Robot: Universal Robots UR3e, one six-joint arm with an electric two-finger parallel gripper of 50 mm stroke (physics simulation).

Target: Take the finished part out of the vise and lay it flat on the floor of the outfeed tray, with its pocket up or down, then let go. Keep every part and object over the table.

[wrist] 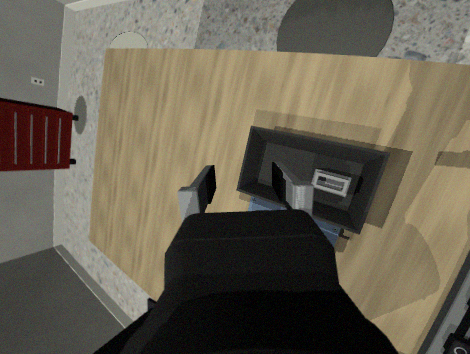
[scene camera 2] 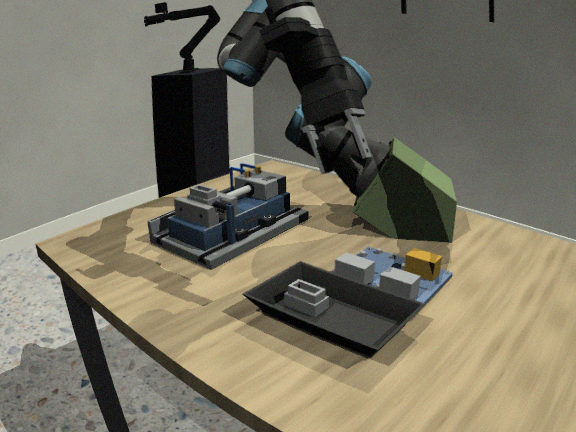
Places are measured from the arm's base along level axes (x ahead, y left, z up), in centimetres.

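Where they show: gripper, fingertip midpoint: (wrist: 243, 175) (scene camera 2: 346, 165); arm's base, origin of the base link: (scene camera 2: 374, 172).
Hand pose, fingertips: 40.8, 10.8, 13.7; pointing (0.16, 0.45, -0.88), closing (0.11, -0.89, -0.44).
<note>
Things, the pixels of their top centre, and the offset from my fingertips, as dx, dy, dz. Level surfaces: height alone.
- light grey stepped part, middle of its top: (scene camera 2: 306, 287) (wrist: 330, 183) -2.2, -6.9, -20.6
- similar grey part, middle of its top: (scene camera 2: 202, 188) -15.9, -36.7, -13.8
- vise, middle of its top: (scene camera 2: 227, 186) -22.8, -35.8, -15.4
- orange block, middle of its top: (scene camera 2: 424, 255) -21.5, +6.5, -20.9
- table, its level: dz -25.3
A light grey stepped part (scene camera 2: 306, 299) (wrist: 331, 183) lies on the floor of the dark outfeed tray (scene camera 2: 361, 327) (wrist: 289, 156), near one end, with its pocket up. A similar grey part (scene camera 2: 202, 194) with a pocket on top sits at the jaws of the vise (scene camera 2: 196, 212), at its near left end; how it is clamped is hidden. My gripper (scene camera 2: 345, 162) (wrist: 243, 175) is open and empty. It hangs high above the table, and in the scene view it appears behind the tray and to the right of the vise.
A blue plate (scene camera 2: 381, 258) (wrist: 267, 204) with two grey blocks and an orange block (scene camera 2: 422, 264) stands beside the tray. A large green block (scene camera 2: 417, 200) stands behind it. Blue bent tubes (scene camera 2: 231, 178) rise at the vise. A black pedestal (scene camera 2: 172, 130) stands beyond the table (scene camera 2: 475, 350) (wrist: 165, 125).
</note>
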